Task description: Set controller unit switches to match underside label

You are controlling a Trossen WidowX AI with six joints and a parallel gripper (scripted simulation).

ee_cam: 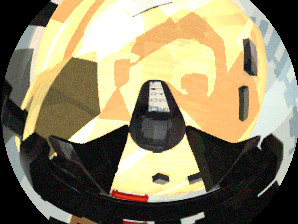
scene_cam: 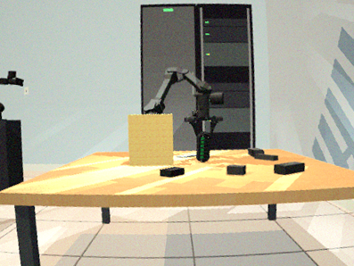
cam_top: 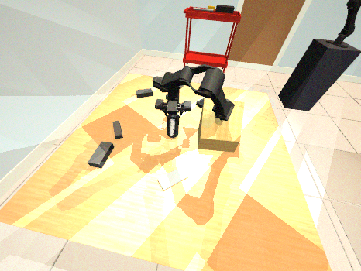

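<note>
Right now the pale flat plate is 300 mm to the left of my gripper tip, 130 mm below it and 60 mm behind it. Also, from my gripper tip: slim grey module 340 mm ahead, 120 mm below, 50 mm to the left.
</note>
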